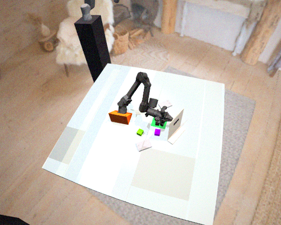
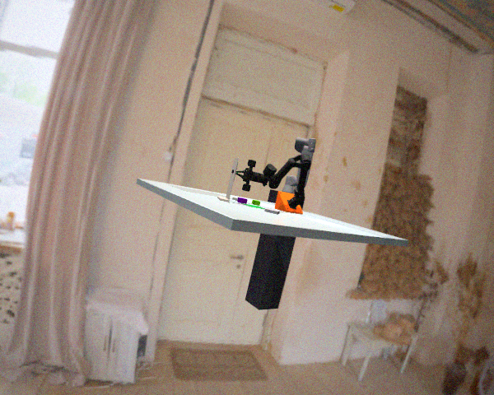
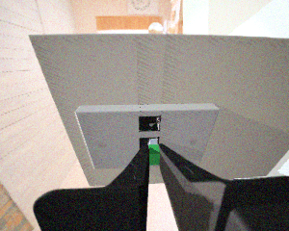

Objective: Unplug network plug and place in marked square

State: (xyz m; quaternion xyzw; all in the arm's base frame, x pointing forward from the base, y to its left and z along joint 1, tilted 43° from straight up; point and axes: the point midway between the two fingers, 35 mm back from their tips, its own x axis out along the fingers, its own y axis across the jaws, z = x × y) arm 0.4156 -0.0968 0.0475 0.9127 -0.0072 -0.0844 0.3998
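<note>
Right now my gripper tip is 120 mm past the green marked square, 80 mm to the right of it and 170 mm above it. From my gripper tip the other things lie so: purple cube 110 mm behind, 40 mm to the right, 160 mm below; upright grey panel 20 mm ahead, 10 mm to the right, 60 mm below; green network plug right at my gripper tip.
</note>
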